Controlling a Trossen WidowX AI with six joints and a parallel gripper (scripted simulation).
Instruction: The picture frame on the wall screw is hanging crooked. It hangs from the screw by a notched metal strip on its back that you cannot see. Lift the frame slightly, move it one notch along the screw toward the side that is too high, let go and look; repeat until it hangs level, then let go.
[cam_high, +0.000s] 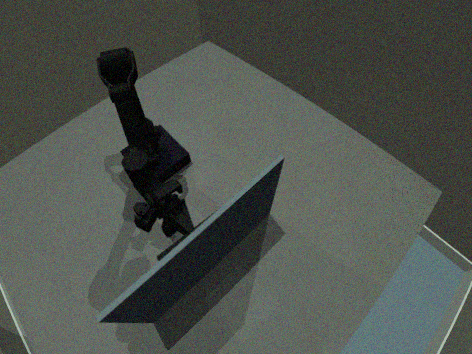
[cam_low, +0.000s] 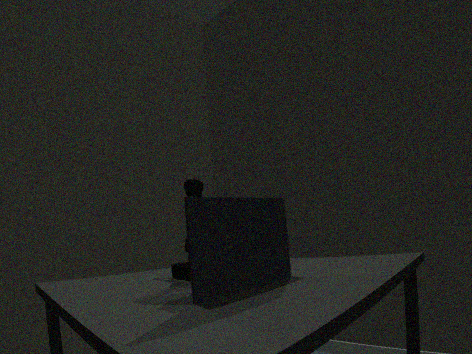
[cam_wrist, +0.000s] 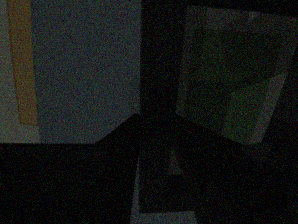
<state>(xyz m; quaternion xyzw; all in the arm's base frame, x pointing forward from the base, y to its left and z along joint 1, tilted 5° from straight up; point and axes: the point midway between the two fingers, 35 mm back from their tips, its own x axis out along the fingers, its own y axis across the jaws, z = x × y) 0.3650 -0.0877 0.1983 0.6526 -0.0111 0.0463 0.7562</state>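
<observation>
The picture frame lies 50 mm below my gripper tip, 10 mm to the right of it and 10 mm ahead of it. Round my gripper tip: blue-grey wall panel: 70 mm below, 20 mm ahead, 10 mm to the left.
</observation>
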